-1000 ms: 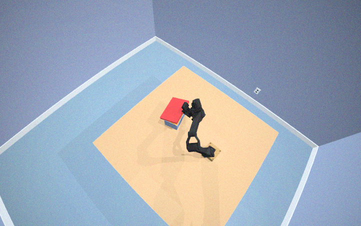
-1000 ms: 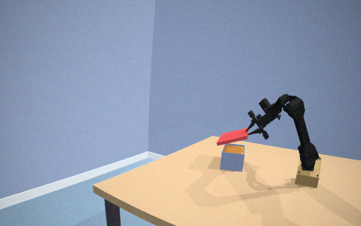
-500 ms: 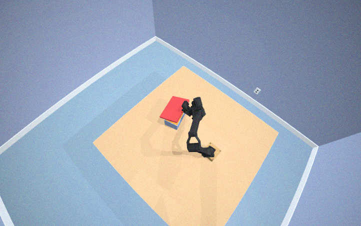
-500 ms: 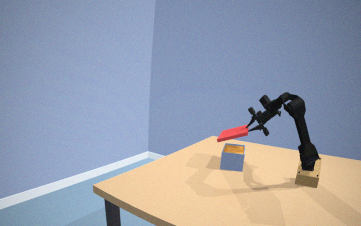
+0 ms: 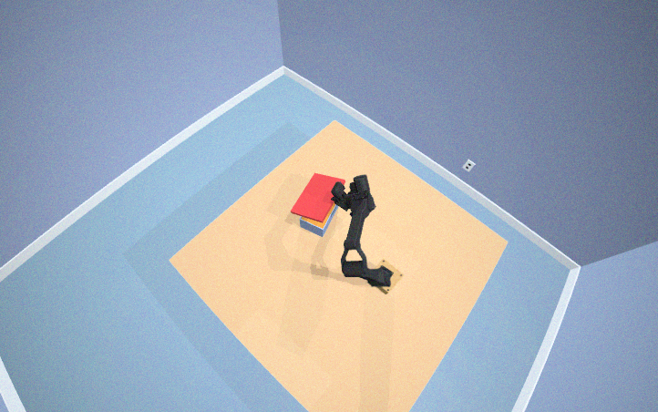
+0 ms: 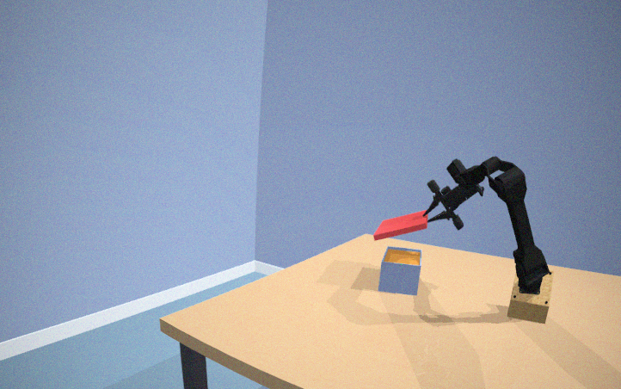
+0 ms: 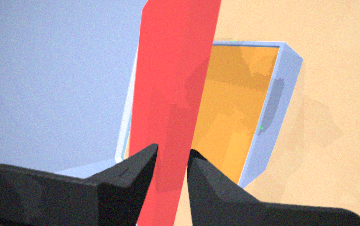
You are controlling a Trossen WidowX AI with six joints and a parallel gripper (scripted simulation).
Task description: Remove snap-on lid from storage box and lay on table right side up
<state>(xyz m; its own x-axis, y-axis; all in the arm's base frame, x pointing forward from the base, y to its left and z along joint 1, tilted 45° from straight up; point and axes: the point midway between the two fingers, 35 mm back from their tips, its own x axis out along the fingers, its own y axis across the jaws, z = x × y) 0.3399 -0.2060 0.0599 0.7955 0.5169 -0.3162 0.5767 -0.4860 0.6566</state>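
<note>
Right now my gripper tip is 70 mm short of the red lid, 10 mm to the right of it and 20 mm above it. From my gripper tip the other things lie so: blue storage box 60 mm ahead, 10 mm to the left, 190 mm below.
</note>
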